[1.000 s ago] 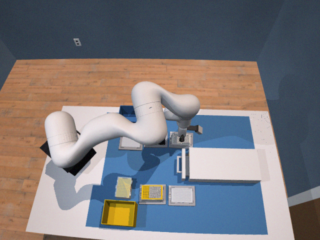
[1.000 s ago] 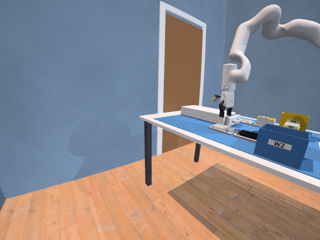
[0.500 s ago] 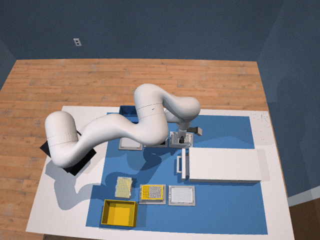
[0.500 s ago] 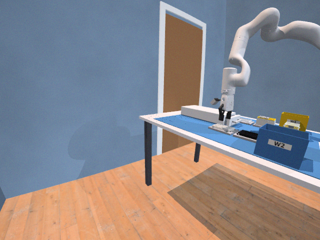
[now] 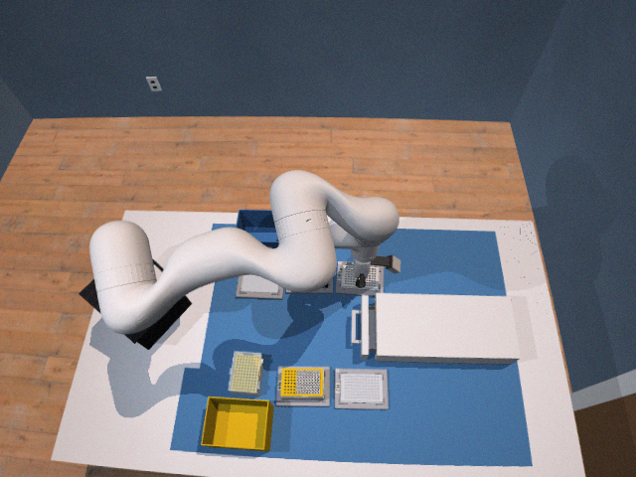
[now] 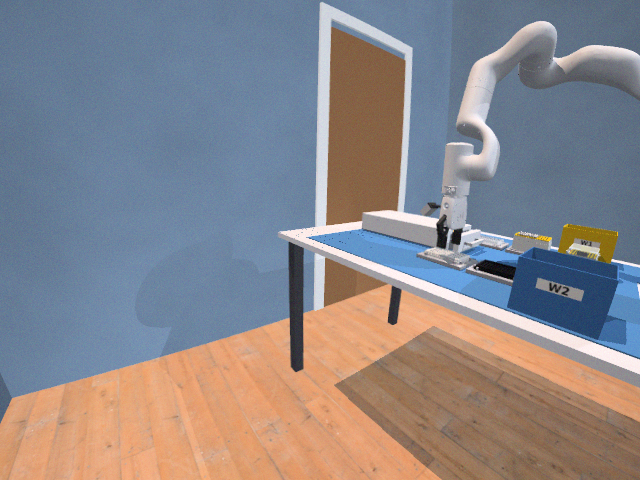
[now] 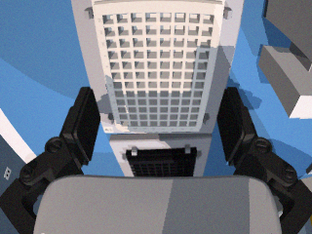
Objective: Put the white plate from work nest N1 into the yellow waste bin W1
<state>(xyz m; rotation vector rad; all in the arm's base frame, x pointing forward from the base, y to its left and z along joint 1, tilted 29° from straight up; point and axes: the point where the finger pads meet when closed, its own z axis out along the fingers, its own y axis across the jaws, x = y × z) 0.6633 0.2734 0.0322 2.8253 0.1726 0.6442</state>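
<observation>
Right now the white plate is 4 cm below my hand. From my hand the other things lie so: black plate: 17 cm behind, 2 cm to the right, 4 cm below; then cooler drawer: 15 cm ahead, 17 cm to the right, 3 cm below; then grey nest: 5 cm below.
</observation>
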